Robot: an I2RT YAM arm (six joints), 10 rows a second.
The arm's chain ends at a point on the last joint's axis. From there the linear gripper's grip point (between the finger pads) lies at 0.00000 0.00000 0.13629 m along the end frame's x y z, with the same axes.
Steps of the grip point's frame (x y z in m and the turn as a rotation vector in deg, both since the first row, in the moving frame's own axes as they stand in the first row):
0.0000 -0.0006 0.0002 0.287 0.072 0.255
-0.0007 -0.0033 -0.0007 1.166 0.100 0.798
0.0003 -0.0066 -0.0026 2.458 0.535 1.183
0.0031 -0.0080 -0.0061 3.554 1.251 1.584
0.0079 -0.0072 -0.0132 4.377 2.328 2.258
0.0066 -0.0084 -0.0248 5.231 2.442 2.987
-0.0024 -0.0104 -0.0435 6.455 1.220 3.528
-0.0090 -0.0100 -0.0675 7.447 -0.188 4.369
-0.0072 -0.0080 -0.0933 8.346 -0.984 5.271
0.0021 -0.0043 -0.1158 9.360 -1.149 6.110
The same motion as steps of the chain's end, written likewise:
-0.0002 0.0001 0.0002 0.287 0.072 0.255
-0.0010 -0.0005 -0.0007 1.166 0.100 0.798
-0.0010 -0.0008 -0.0025 2.458 0.535 1.183
0.0000 0.0004 -0.0058 3.554 1.251 1.584
0.0022 0.0031 -0.0127 4.377 2.328 2.258
0.0005 0.0039 -0.0241 5.231 2.442 2.987
-0.0058 0.0048 -0.0426 6.455 1.220 3.528
-0.0092 0.0077 -0.0664 7.447 -0.188 4.369
-0.0058 0.0119 -0.0918 8.346 -0.984 5.271
0.0036 0.0180 -0.1140 9.360 -1.149 6.110

